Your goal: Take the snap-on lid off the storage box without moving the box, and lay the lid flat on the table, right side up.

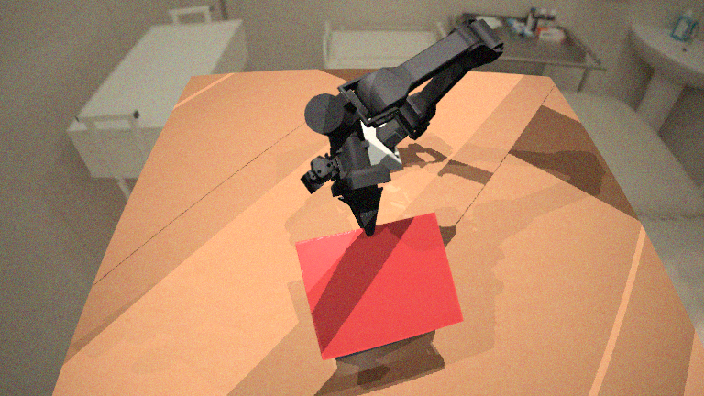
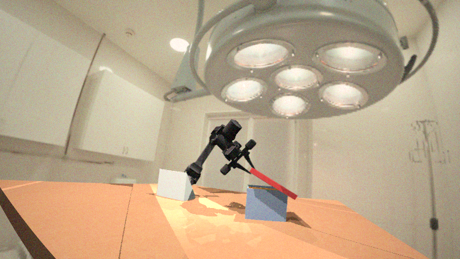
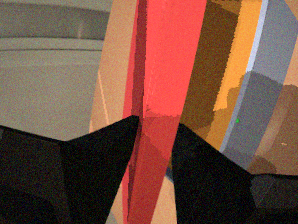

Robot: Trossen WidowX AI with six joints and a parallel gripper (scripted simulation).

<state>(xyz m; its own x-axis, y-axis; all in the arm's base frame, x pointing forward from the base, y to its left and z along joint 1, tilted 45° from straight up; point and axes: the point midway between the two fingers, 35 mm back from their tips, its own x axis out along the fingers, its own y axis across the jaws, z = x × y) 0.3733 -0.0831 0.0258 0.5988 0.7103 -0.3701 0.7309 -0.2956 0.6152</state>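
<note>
The red lid is 7 cm ahead of my gripper tip, 3 cm below it and 2 cm to the left of it. Also, from my gripper tip: blue storage box 11 cm below, 5 cm ahead, 2 cm to the left.
</note>
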